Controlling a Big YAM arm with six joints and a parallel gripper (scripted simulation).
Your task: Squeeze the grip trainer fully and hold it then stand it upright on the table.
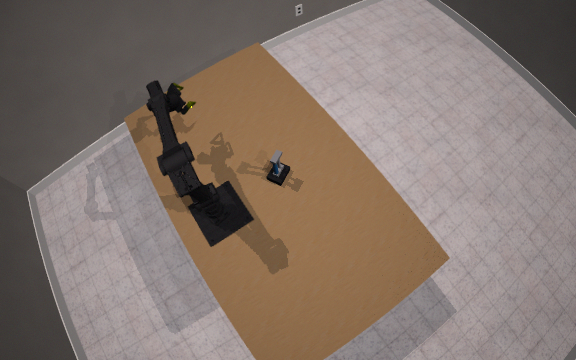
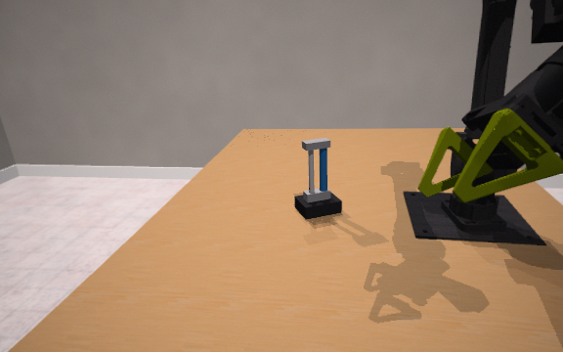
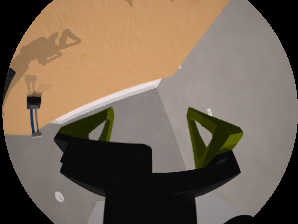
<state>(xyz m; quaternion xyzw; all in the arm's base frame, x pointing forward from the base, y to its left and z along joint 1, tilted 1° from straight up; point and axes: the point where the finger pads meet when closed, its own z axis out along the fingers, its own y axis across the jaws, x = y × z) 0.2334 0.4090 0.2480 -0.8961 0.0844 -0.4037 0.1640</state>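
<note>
My hand is 10 cm short of the thin grey bar, 48 cm to the left of it and 15 cm above it. Round my hand: grip trainer 9 cm ahead, 48 cm to the right, 16 cm below.
</note>
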